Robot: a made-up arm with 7 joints.
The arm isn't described. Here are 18 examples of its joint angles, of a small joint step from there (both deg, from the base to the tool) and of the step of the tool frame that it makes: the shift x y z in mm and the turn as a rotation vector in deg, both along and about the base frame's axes.
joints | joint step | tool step
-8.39 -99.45 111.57 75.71 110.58 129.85 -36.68 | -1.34 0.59 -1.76 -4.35 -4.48 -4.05 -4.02 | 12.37 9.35 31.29 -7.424 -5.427 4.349
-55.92 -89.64 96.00 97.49 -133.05 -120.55 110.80 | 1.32 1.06 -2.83 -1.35 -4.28 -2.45 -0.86 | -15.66 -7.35 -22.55 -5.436 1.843 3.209
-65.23 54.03 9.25 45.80 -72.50 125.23 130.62 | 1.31 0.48 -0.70 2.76 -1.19 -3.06 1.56 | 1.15 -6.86 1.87 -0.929 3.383 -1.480
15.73 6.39 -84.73 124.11 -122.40 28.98 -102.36 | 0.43 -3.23 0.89 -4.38 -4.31 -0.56 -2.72 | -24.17 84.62 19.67 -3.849 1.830 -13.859
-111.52 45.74 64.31 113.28 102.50 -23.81 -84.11 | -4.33 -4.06 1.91 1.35 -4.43 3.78 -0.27 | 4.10 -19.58 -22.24 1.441 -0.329 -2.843
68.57 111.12 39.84 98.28 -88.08 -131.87 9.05 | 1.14 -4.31 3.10 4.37 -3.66 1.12 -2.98 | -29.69 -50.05 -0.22 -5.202 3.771 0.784
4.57 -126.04 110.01 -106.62 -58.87 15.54 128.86 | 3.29 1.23 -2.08 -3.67 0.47 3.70 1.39 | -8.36 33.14 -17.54 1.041 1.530 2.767
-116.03 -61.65 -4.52 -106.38 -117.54 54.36 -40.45 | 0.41 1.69 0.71 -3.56 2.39 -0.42 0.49 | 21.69 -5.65 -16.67 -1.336 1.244 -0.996
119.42 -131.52 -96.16 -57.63 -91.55 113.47 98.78 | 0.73 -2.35 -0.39 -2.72 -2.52 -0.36 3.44 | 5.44 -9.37 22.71 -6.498 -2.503 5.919
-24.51 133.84 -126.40 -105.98 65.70 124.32 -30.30 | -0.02 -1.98 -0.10 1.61 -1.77 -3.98 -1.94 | 5.89 -9.57 -21.03 -3.244 0.582 -0.381
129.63 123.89 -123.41 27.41 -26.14 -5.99 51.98 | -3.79 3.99 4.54 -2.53 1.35 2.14 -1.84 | 13.41 0.58 -61.98 2.769 -4.024 1.385
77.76 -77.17 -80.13 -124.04 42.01 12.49 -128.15 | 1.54 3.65 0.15 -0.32 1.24 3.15 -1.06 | -47.49 54.47 4.04 3.730 4.348 2.104
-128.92 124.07 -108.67 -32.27 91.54 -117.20 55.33 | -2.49 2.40 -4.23 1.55 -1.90 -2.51 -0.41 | -0.07 5.89 27.01 -3.594 -2.353 2.050
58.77 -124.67 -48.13 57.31 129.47 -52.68 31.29 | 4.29 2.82 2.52 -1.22 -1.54 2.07 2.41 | -7.90 -6.35 2.17 5.323 3.862 -2.747
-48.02 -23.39 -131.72 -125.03 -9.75 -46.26 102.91 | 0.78 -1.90 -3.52 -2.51 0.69 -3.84 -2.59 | -9.14 -11.10 -9.88 3.181 -5.922 1.003
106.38 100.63 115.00 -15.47 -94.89 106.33 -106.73 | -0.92 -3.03 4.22 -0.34 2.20 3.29 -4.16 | -43.55 30.67 -25.17 -7.002 1.302 4.031
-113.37 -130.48 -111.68 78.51 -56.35 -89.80 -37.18 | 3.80 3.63 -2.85 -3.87 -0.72 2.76 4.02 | 14.84 32.94 17.06 1.295 1.581 -7.004
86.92 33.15 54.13 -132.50 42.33 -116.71 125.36 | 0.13 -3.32 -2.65 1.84 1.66 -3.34 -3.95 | 5.52 35.28 7.65 -9.544 1.263 -0.591
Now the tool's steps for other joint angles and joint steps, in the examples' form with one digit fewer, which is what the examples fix.
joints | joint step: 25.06 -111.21 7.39 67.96 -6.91 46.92 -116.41 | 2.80 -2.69 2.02 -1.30 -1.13 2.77 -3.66
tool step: 82.9 2.2 8.9 1.77 6.60 -7.26
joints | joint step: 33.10 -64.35 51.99 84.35 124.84 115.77 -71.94 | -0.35 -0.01 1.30 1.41 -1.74 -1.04 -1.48
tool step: -4.8 3.2 -0.1 0.15 -1.10 0.09
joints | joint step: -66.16 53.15 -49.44 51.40 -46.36 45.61 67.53 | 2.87 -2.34 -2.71 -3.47 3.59 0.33 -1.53
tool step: -4.8 -7.6 -30.2 4.48 1.27 0.63
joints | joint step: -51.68 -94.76 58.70 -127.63 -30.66 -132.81 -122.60 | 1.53 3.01 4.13 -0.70 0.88 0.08 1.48
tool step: 17.0 9.2 -9.3 -0.91 0.81 5.59
